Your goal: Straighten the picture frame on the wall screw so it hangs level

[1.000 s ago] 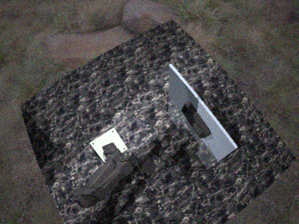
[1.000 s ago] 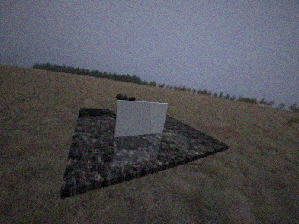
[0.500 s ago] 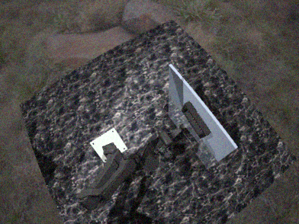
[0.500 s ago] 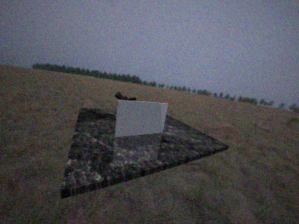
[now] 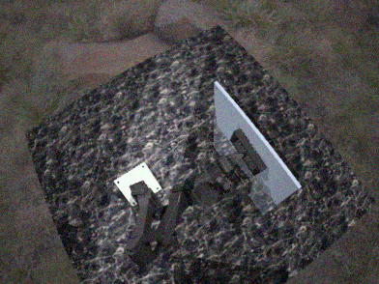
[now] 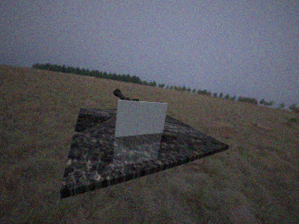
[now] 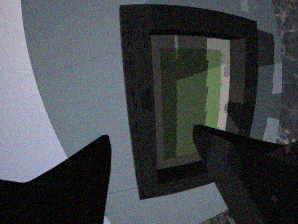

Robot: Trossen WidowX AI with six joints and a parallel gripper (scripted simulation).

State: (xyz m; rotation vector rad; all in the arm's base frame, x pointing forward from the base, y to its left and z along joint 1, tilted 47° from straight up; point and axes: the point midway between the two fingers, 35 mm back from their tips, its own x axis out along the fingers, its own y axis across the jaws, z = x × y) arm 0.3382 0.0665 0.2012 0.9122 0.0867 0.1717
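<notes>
The picture frame lies 50 mm below my gripper tip, 50 mm ahead of it and 10 mm to the left of it. The rest, counted from my gripper tip: wall panel: 60 mm ahead, 50 mm below, 30 mm to the left.
</notes>
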